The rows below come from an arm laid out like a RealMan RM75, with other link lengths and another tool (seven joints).
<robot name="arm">
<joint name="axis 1" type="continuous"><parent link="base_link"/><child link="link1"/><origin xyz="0 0 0.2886"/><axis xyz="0 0 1"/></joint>
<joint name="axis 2" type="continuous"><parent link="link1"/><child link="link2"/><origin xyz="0 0 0" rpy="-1.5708 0 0"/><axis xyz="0 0 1"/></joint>
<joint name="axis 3" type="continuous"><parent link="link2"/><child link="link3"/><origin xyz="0 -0.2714 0" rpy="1.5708 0 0"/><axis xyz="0 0 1"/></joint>
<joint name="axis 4" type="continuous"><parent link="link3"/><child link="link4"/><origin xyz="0 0 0" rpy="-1.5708 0 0"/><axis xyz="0 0 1"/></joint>
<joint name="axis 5" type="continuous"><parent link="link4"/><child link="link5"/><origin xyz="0 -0.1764 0" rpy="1.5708 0 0"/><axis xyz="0 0 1"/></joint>
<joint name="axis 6" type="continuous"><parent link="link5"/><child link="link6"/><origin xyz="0 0 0" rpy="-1.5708 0 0"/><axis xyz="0 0 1"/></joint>
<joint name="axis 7" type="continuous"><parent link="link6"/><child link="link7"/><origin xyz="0 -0.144 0" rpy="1.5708 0 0"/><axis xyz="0 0 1"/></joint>
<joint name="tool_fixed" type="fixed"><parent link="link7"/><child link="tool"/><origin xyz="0.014 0.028 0.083" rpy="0 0.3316 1.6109"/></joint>
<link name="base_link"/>
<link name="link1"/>
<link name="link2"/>
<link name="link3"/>
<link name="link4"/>
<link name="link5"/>
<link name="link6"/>
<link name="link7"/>
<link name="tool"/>
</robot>
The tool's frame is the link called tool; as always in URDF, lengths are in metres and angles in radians. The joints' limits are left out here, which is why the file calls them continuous.
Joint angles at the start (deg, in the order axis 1, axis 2, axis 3, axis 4, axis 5, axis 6, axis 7): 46.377 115.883 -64.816 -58.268 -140.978 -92.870 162.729
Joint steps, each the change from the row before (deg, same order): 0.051 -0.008 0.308 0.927 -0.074 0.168 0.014; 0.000 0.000 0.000 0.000 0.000 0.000 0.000; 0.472 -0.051 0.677 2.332 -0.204 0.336 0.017; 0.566 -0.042 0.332 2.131 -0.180 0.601 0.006; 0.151 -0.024 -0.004 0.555 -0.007 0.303 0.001; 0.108 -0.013 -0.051 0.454 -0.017 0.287 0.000; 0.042 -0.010 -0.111 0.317 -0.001 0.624 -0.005; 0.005 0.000 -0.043 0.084 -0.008 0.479 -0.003; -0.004 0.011 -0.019 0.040 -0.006 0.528 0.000; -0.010 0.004 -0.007 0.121 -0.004 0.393 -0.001
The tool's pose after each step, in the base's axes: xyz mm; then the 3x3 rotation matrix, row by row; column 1 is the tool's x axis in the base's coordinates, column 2 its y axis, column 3 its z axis. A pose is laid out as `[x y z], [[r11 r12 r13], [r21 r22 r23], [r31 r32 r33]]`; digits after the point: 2 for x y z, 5 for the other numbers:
[189.81 343.87 -39.31], [[-0.93971 -0.33911 -0.04409], [-0.33733 0.94039 -0.04332], [0.05615 -0.02584 -0.99809]]
[189.81 343.87 -39.31], [[-0.93971 -0.33911 -0.04409], [-0.33733 0.94039 -0.04332], [0.05615 -0.02584 -0.99809]]
[192.46 342.67 -41.84], [[-0.94879 -0.31194 -0.05000], [-0.30945 0.94950 -0.05181], [0.06364 -0.03369 -0.99740]]
[194.24 342.36 -44.72], [[-0.95476 -0.29275 -0.05236], [-0.28973 0.95533 -0.05830], [0.06709 -0.04049 -0.99693]]
[194.68 342.71 -45.57], [[-0.95585 -0.28913 -0.05245], [-0.28610 0.95642 -0.05845], [0.06707 -0.04087 -0.99691]]
[195.21 342.96 -46.37], [[-0.95670 -0.28641 -0.05184], [-0.28339 0.95722 -0.05852], [0.06638 -0.04130 -0.99694]]
[195.83 344.54 -47.14], [[-0.95675 -0.28644 -0.05079], [-0.28386 0.95743 -0.05238], [0.06364 -0.03569 -0.99733]]
[196.05 346.15 -47.44], [[-0.95635 -0.28785 -0.05033], [-0.28571 0.95723 -0.04574], [0.06135 -0.02936 -0.99768]]
[196.14 348.04 -47.71], [[-0.95579 -0.28972 -0.05032], [-0.28806 0.95687 -0.03773], [0.05908 -0.02156 -0.99802]]
[196.46 349.21 -48.01], [[-0.95578 -0.28973 -0.05043], [-0.28838 0.95697 -0.03250], [0.05767 -0.01652 -0.99820]]

